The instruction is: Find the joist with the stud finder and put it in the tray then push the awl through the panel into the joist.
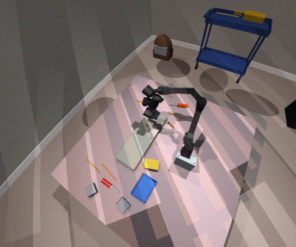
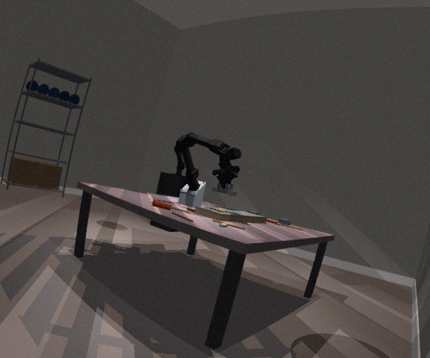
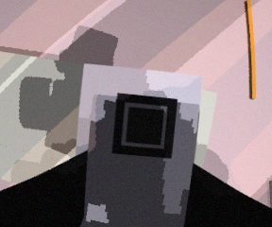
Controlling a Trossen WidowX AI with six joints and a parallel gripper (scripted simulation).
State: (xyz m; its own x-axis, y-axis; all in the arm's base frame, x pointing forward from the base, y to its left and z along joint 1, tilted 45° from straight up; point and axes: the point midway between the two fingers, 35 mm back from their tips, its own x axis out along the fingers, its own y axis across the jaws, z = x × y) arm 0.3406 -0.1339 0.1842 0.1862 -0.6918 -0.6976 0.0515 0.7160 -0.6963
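The blue tray lies 15 cm behind my gripper tip, 51 cm to the left of it and 15 cm below it. Also, from my gripper tip: awl 20 cm behind, 2 cm to the right, 16 cm below; stud finder 1 cm ahead, 2 cm above; white piece 17 cm ahead, 28 cm to the right, 16 cm below.
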